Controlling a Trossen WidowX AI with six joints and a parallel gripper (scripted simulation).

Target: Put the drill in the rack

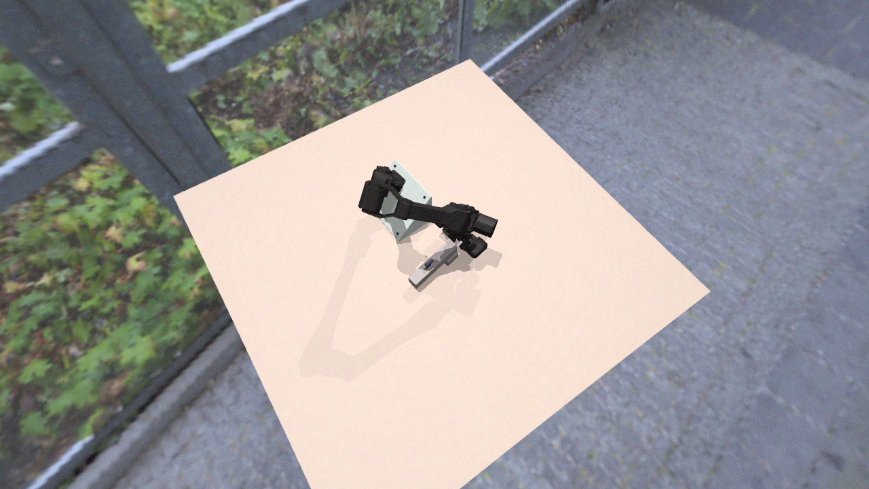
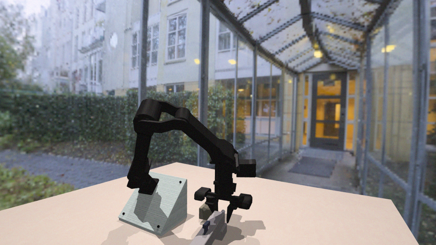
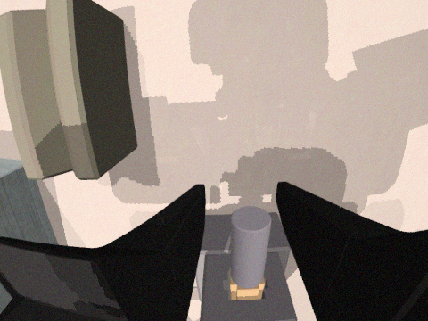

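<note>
My gripper tip is 5 cm to the left of the drill and 3 cm below it. Round my gripper tip: dark blue key: 14 cm to the right, 3 cm above; then rack: 8 cm behind, 5 cm to the left.
</note>
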